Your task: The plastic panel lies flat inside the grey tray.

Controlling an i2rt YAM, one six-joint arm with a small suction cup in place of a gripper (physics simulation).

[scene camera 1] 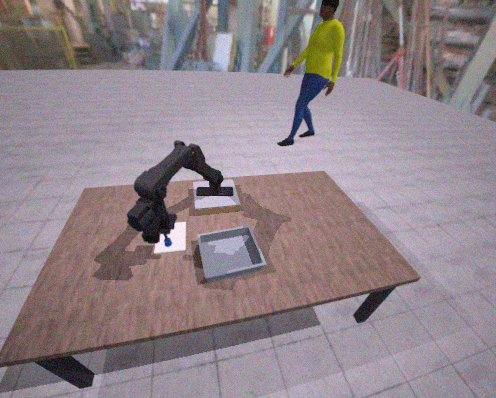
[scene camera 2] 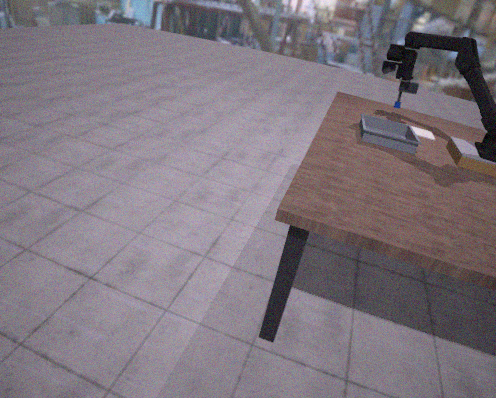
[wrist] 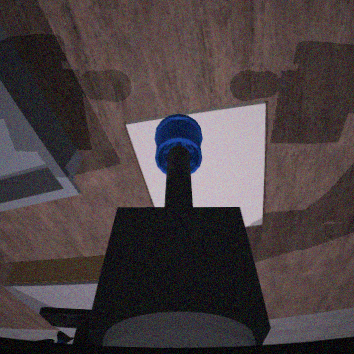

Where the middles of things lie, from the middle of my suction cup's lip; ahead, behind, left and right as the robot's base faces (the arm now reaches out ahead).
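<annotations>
The grey tray [scene camera 1: 228, 253] is 25 cm to the left of my suction cup and 7 cm below it. As for the white plastic panel [wrist: 231, 172], my suction cup is 2 cm to the left of it, 10 cm above it and 12 cm past it.
</annotations>
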